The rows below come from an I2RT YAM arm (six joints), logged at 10 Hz.
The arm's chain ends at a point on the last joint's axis. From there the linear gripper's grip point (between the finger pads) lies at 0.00 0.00 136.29 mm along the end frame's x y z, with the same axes.
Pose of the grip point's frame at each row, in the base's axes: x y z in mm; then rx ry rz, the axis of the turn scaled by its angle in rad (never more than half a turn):
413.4, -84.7, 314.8, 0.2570, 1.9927, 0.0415
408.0, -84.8, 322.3, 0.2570, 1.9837, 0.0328
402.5, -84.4, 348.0, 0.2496, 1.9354, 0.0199
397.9, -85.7, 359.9, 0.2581, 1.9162, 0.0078
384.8, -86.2, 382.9, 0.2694, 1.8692, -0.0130
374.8, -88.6, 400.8, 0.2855, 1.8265, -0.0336
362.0, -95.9, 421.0, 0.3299, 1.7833, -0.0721
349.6, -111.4, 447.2, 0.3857, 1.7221, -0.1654
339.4, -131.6, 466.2, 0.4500, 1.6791, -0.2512
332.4, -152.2, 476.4, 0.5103, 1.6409, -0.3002
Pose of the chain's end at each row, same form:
290.6, -72.9, 372.6, 0.2570, 1.9927, 0.0415
284.7, -72.0, 379.0, 0.2570, 1.9837, 0.0328
276.8, -70.1, 398.6, 0.2496, 1.9354, 0.0199
271.5, -69.4, 408.3, 0.2581, 1.9162, 0.0078
256.8, -66.5, 425.5, 0.2694, 1.8692, -0.0130
245.8, -65.2, 438.2, 0.2855, 1.8265, -0.0336
233.3, -65.3, 453.7, 0.3299, 1.7833, -0.0721
223.2, -67.5, 473.1, 0.3857, 1.7221, -0.1654
217.3, -75.2, 488.1, 0.4500, 1.6791, -0.2512
214.2, -87.1, 495.2, 0.5103, 1.6409, -0.3002

